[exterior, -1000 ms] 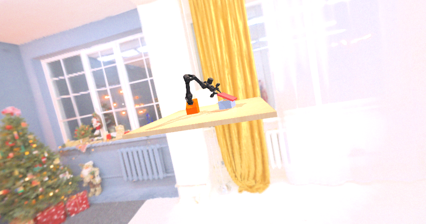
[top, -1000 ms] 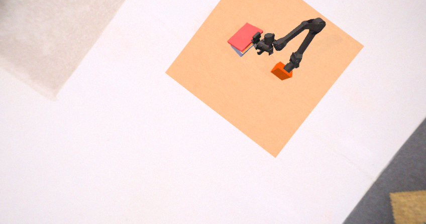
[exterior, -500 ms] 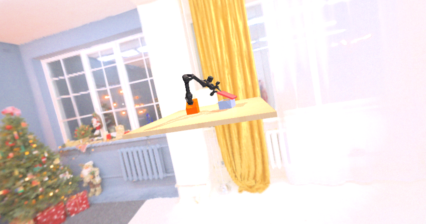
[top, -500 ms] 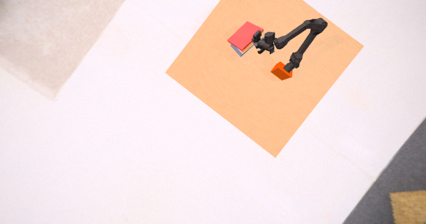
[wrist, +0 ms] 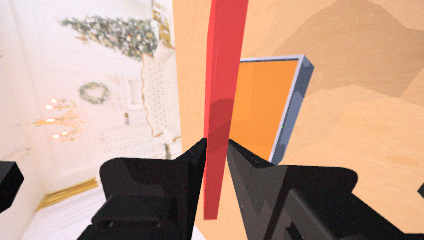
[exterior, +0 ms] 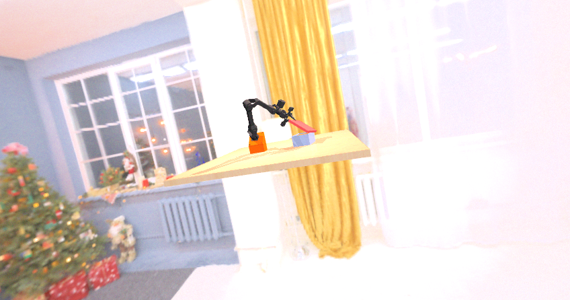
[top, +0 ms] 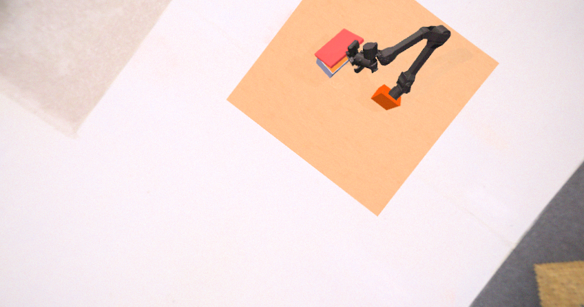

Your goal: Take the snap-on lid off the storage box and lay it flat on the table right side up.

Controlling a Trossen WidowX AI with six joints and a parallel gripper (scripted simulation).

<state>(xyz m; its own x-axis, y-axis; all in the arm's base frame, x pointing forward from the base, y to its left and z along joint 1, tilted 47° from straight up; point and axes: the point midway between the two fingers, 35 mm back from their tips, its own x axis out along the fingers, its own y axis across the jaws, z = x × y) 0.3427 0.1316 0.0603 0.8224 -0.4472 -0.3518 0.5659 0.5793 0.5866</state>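
Right now the red lid is 7 cm ahead of my gripper tip, 1 cm to the right of it and 5 cm below it. The rest, counted from my gripper tip: storage box: 5 cm ahead, 1 cm to the right, 16 cm below.
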